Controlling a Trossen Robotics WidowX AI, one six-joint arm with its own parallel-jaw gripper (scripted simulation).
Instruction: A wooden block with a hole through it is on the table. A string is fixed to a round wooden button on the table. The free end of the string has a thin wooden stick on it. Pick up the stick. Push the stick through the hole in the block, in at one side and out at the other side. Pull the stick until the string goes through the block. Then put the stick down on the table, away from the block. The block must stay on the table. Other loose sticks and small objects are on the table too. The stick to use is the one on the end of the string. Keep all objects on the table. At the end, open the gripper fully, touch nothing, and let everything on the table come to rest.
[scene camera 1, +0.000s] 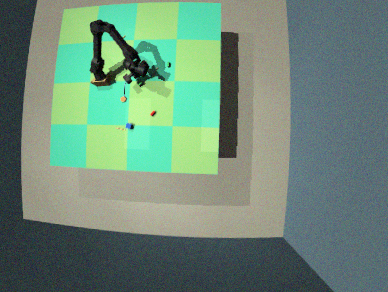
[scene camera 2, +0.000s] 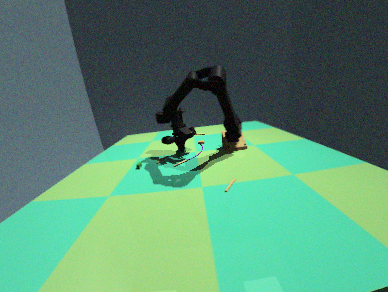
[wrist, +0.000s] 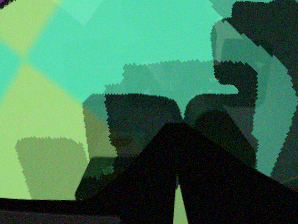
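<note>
Gripper (wrist: 174, 132): mine, shut and holding nothing. A small green cylinder (wrist: 216, 125) is also present.
</note>
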